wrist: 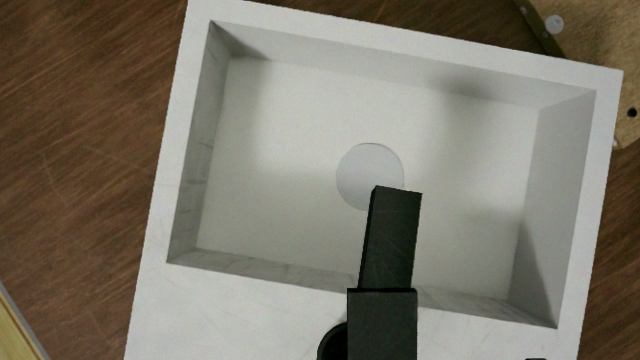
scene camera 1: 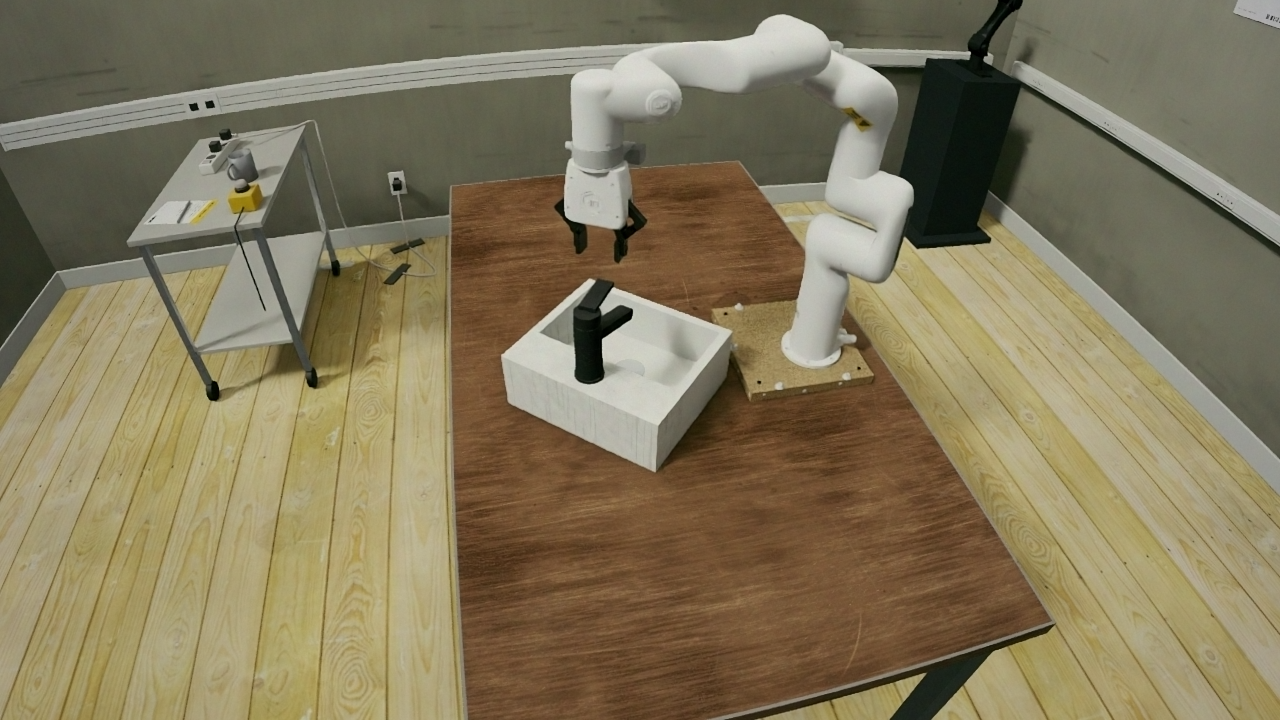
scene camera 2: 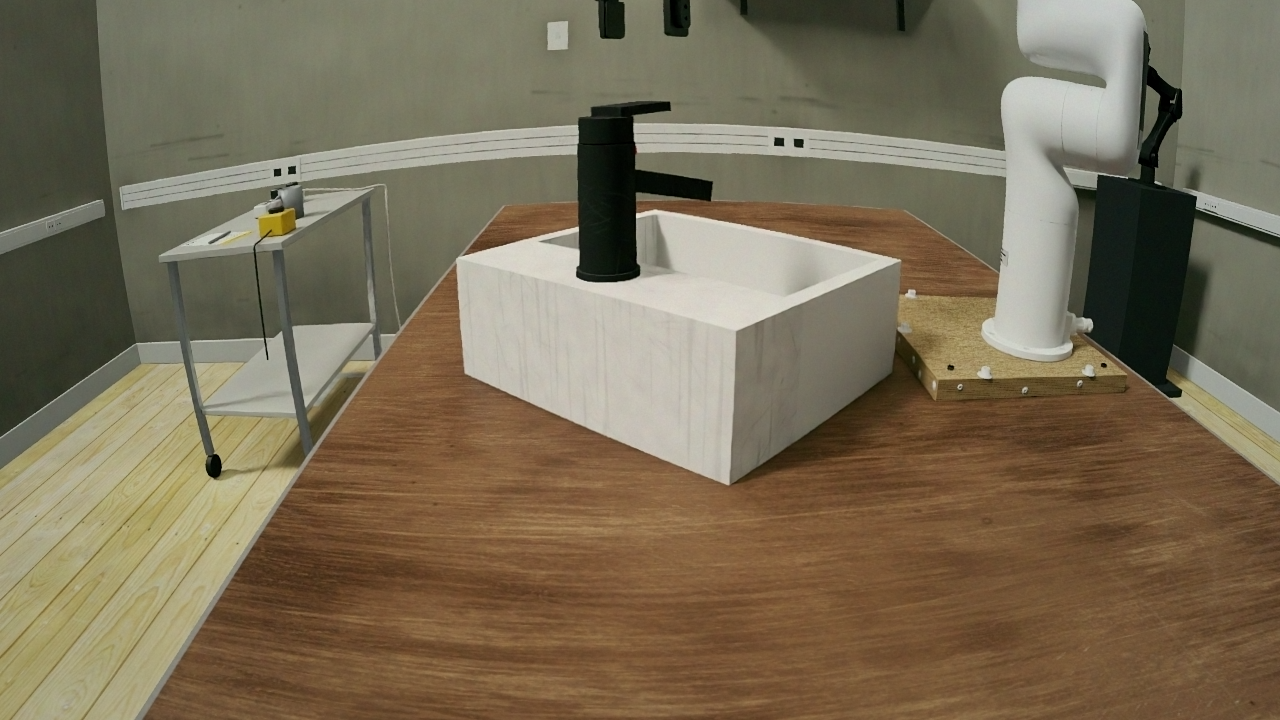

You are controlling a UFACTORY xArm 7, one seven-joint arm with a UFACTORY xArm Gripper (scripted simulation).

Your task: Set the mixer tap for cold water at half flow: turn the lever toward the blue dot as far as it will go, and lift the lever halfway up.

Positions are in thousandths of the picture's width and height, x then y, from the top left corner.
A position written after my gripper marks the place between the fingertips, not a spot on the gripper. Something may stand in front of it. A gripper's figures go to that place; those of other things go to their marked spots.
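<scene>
White sink block (scene camera 1: 518, 510), 1.39 m from the lens. My gripper (scene camera 1: 469, 353), 1.14 m from the lens.
</scene>
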